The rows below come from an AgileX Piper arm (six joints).
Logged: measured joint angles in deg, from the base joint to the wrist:
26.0, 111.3, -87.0, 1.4, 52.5, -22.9
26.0, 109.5, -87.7, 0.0, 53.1, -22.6
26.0, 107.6, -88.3, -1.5, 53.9, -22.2
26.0, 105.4, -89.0, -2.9, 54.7, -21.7
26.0, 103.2, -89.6, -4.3, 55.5, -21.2
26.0, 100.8, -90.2, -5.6, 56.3, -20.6
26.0, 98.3, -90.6, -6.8, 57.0, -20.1
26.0, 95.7, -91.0, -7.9, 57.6, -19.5
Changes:
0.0, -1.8, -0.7, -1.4, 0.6, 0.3
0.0, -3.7, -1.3, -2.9, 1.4, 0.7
0.0, -5.9, -2.0, -4.3, 2.2, 1.2
0.0, -8.1, -2.6, -5.7, 3.0, 1.7
0.0, -10.5, -3.2, -7.0, 3.8, 2.3
0.0, -13.0, -3.6, -8.2, 4.5, 2.8
0.0, -15.6, -4.0, -9.3, 5.1, 3.4

